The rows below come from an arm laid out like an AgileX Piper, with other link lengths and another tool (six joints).
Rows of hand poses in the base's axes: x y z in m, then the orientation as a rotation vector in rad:
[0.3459 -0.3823 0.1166 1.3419 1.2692 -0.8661]
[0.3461 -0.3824 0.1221 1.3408 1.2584 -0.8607]
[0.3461 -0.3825 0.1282 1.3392 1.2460 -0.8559]
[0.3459 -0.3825 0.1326 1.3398 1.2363 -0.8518]
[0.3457 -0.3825 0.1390 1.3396 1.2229 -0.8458]
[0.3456 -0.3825 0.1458 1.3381 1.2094 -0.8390]
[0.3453 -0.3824 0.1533 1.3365 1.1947 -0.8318]
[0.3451 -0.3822 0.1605 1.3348 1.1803 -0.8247]
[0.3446 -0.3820 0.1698 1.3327 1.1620 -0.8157]
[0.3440 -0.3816 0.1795 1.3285 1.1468 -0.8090]
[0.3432 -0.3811 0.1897 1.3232 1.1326 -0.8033]
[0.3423 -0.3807 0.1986 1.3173 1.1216 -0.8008]
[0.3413 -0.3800 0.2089 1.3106 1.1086 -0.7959]
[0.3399 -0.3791 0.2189 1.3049 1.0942 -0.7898]
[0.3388 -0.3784 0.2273 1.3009 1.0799 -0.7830]
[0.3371 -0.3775 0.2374 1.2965 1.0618 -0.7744]
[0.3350 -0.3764 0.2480 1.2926 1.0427 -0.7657]
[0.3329 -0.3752 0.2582 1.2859 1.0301 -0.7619]
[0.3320 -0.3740 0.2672 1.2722 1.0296 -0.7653]
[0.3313 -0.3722 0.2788 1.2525 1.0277 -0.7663]
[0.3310 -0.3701 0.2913 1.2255 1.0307 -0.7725]
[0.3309 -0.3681 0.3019 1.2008 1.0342 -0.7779]
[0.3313 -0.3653 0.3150 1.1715 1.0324 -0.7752]
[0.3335 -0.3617 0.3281 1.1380 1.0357 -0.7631]
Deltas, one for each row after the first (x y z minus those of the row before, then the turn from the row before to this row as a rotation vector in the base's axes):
[0.0002 -0.0001 0.0055 -0.0050 -0.0103 0.0001]
[0.0000 -0.0001 0.0061 -0.0063 -0.0110 -0.0005]
[-0.0002 0.0000 0.0044 -0.0035 -0.0089 -0.0013]
[-0.0002 0.0000 0.0064 -0.0055 -0.0125 -0.0010]
[-0.0001 0.0000 0.0068 -0.0062 -0.0130 0.0001]
[-0.0003 0.0001 0.0075 -0.0068 -0.0140 0.0000]
[-0.0002 0.0002 0.0072 -0.0067 -0.0137 0.0000]
[-0.0005 0.0002 0.0093 -0.0084 -0.0175 -0.0001]
[-0.0006 0.0004 0.0097 -0.0089 -0.0138 0.0009]
[-0.0008 0.0005 0.0102 -0.0095 -0.0125 0.0012]
[-0.0009 0.0004 0.0089 -0.0092 -0.0084 0.0008]
[-0.0010 0.0007 0.0103 -0.0101 -0.0111 0.0019]
[-0.0014 0.0009 0.0100 -0.0097 -0.0129 0.0016]
[-0.0011 0.0007 0.0084 -0.0082 -0.0134 0.0011]
[-0.0017 0.0009 0.0101 -0.0099 -0.0170 0.0009]
[-0.0021 0.0011 0.0106 -0.0099 -0.0178 0.0003]
[-0.0021 0.0012 0.0102 -0.0102 -0.0102 0.0012]
[-0.0009 0.0012 0.0090 -0.0116 0.0031 0.0049]
[-0.0007 0.0018 0.0116 -0.0163 0.0014 0.0091]
[-0.0003 0.0021 0.0125 -0.0208 0.0087 0.0114]
[-0.0001 0.0020 0.0106 -0.0186 0.0085 0.0108]
[0.0004 0.0028 0.0131 -0.0224 0.0008 0.0166]
[0.0022 0.0036 0.0131 -0.0207 -0.0002 0.0267]

